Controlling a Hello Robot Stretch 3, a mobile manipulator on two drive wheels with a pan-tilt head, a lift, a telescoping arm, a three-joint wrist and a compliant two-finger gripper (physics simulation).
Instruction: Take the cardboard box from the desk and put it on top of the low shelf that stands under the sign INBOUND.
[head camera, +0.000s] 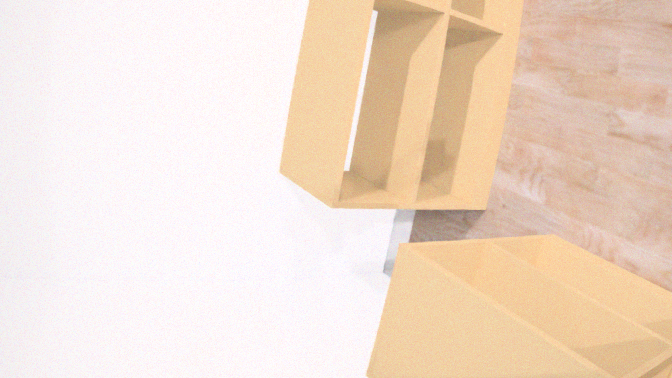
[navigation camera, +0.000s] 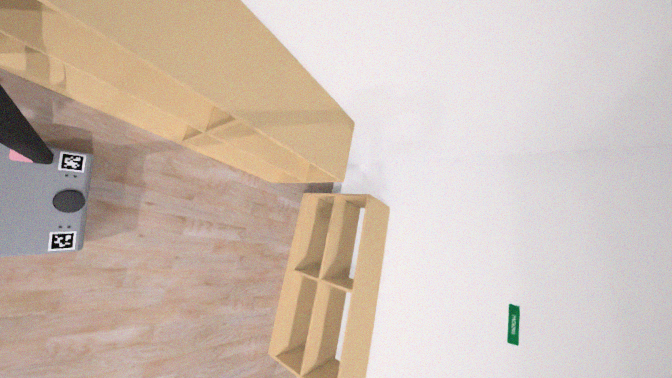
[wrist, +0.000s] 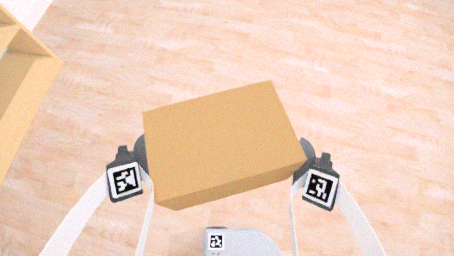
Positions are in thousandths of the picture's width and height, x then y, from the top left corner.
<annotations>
my gripper: wrist 492, 600; not seen in the head camera view (out of frame); not seen in the navigation camera view (out of frame)
cardboard box: wrist 450, 584; not seen in the head camera view (out of frame); not seen in the navigation camera view (out of frame)
</annotations>
